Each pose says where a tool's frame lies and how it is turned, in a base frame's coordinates. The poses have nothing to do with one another.
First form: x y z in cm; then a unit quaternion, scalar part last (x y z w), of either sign.
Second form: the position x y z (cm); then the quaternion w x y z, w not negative. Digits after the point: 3 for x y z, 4 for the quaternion.
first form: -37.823 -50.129 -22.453 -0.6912 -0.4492 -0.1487 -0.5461
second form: -37.823 -50.129 -22.453 0.5461 0.6912 0.4492 0.1487
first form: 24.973 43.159 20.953 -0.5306 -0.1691 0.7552 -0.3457
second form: 24.973 43.159 20.953 0.3457 0.5306 0.1691 -0.7552
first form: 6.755 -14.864 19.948 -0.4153 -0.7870 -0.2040 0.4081
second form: 6.755 -14.864 19.948 0.4081 -0.4153 -0.7870 -0.2040
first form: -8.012 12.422 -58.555 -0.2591 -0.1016 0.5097 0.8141
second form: -8.012 12.422 -58.555 0.8141 -0.2591 -0.1016 0.5097
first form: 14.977 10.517 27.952 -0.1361 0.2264 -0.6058 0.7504
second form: 14.977 10.517 27.952 0.7504 -0.1361 0.2264 -0.6058
